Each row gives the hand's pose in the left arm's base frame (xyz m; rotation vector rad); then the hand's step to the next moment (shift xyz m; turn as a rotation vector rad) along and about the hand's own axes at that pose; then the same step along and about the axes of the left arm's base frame.
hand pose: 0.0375 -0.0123 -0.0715 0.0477 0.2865 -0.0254
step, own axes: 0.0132 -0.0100 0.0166 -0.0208 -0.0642 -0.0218
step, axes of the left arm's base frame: 0.0170 -0.0111 0.0117 -0.0281 -0.0626 -0.0178
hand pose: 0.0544 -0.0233 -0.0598 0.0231 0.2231 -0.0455
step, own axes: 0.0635 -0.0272 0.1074 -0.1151 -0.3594 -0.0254
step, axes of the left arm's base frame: 0.0843 -0.0329 0.0901 -0.1349 -0.3533 -0.0057
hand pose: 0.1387 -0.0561 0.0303 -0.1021 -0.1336 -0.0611
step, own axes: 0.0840 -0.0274 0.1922 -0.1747 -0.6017 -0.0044
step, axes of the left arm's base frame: 0.0563 -0.0114 0.2036 -0.2129 -0.5885 0.0306
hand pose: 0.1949 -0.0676 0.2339 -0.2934 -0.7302 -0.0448
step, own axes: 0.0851 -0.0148 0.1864 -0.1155 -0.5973 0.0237
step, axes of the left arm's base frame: -0.0599 0.0431 0.1917 -0.1864 -0.5728 0.0885
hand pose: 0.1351 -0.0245 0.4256 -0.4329 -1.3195 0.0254
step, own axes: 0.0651 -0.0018 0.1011 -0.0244 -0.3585 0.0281
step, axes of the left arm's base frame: -0.0784 0.0449 0.0794 -0.1132 -0.3280 0.0974
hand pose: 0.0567 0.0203 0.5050 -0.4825 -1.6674 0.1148
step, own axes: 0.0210 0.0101 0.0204 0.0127 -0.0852 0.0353
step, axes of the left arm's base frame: -0.0189 0.0211 0.0126 -0.0560 -0.0653 0.0356
